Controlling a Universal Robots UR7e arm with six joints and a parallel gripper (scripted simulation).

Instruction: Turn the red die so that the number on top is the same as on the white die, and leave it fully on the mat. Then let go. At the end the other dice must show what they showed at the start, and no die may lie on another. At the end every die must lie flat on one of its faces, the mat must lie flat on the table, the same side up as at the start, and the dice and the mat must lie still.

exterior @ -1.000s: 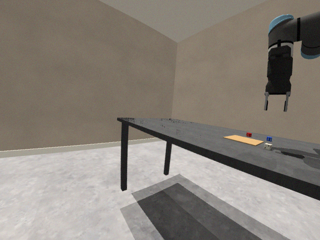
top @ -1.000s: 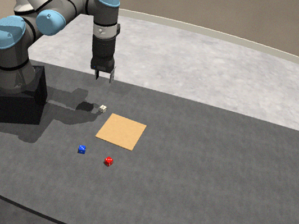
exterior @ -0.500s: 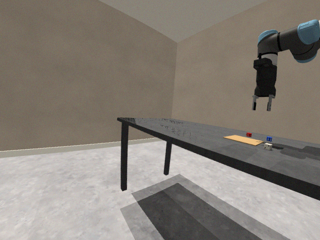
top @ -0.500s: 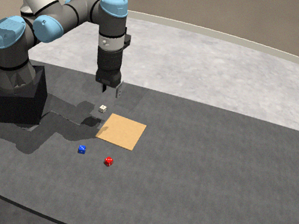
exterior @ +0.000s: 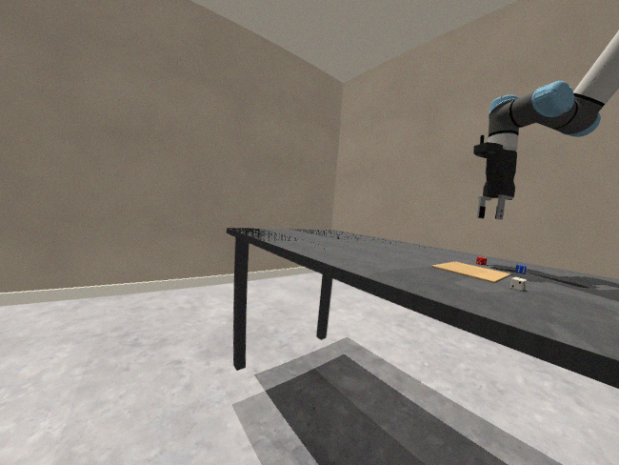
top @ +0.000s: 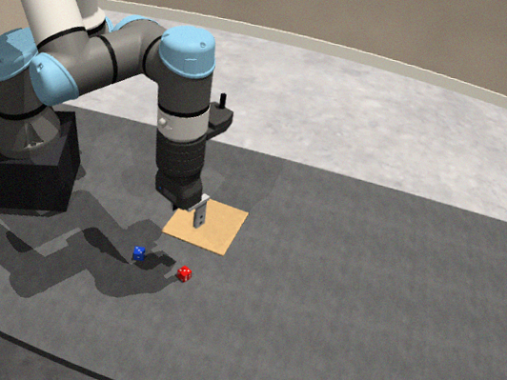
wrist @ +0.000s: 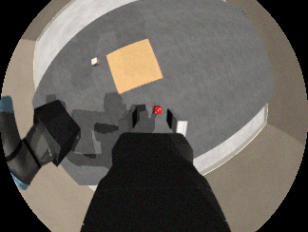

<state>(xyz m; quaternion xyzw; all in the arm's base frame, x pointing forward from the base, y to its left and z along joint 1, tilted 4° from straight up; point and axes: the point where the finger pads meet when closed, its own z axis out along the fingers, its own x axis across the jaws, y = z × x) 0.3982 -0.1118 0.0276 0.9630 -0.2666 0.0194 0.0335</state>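
Now: the red die 140 mm below my hand, 30 mm to the right of it and 10 mm ahead of it. The rest, counted from my hand: blue die 140 mm below, 90 mm behind, 10 mm to the right; white die 220 mm to the left, 140 mm below, 90 mm behind; tan mat 150 mm below, 130 mm to the left, 10 mm ahead.
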